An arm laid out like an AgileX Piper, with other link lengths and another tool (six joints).
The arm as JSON. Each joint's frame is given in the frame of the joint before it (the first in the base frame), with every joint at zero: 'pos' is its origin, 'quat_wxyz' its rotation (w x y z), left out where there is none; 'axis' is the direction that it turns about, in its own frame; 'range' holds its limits. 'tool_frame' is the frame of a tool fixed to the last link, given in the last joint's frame.
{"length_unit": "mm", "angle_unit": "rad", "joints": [
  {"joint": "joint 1", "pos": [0.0, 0.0, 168.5], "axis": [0.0, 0.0, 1.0], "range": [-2.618, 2.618]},
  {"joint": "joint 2", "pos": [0.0, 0.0, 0.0], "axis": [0.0, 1.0, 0.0], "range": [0.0, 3.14]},
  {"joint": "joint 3", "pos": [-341.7, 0.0, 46.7], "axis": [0.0, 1.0, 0.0], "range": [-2.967, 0.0]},
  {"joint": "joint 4", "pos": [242.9, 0.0, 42.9], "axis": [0.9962, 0.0, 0.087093], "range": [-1.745, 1.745]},
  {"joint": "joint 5", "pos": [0.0, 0.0, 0.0], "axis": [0.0, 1.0, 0.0], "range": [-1.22, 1.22]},
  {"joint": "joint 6", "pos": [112.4, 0.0, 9.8], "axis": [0.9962, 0.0, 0.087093], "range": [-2.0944, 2.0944]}
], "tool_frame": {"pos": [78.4, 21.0, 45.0], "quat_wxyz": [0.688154, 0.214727, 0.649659, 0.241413]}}
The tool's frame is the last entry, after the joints.
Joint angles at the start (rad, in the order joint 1, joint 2, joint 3, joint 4, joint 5, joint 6): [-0.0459, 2.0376, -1.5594, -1.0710, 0.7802, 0.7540]
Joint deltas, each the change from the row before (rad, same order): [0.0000, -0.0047, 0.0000, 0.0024, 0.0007, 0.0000]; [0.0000, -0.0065, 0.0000, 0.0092, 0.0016, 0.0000]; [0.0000, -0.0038, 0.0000, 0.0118, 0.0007, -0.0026]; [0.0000, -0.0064, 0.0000, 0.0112, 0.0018, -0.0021]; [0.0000, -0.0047, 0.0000, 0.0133, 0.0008, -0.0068]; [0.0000, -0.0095, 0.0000, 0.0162, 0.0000, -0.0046]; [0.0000, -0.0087, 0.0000, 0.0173, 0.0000, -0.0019]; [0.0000, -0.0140, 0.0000, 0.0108, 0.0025, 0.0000]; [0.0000, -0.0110, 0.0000, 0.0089, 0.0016, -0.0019]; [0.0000, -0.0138, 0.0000, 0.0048, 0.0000, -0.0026]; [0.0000, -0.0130, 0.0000, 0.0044, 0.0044, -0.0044]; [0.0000, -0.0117, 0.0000, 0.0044, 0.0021, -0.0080]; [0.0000, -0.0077, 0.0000, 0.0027, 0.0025, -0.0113]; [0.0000, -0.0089, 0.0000, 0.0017, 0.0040, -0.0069]
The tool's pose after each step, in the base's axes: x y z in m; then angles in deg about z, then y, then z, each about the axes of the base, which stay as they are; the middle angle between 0 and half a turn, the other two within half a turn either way. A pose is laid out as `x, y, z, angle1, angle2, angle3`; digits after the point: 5 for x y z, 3 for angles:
0.56442, -0.12523, 0.27852, -5.591, 127.246, -52.156
0.56316, -0.12501, 0.28131, -4.903, 127.382, -52.010
0.56222, -0.12448, 0.28227, -4.360, 127.719, -51.874
0.56085, -0.12411, 0.28473, -3.713, 127.941, -51.723
0.55973, -0.12336, 0.28592, -3.295, 128.305, -51.544
0.55806, -0.12237, 0.28965, -2.310, 128.598, -51.101
0.55646, -0.12137, 0.29292, -1.149, 128.960, -50.649
0.55401, -0.12105, 0.29966, 0.008, 128.878, -50.240
0.55206, -0.12066, 0.30485, 0.842, 128.824, -49.887
0.55000, -0.12023, 0.31201, 1.659, 128.476, -49.373
0.54736, -0.12034, 0.31841, 2.115, 128.194, -49.212
0.54517, -0.12004, 0.32408, 2.386, 127.935, -48.939
0.54354, -0.11982, 0.32755, 2.154, 127.772, -48.854
0.54151, -0.11997, 0.33179, 2.132, 127.544, -48.842

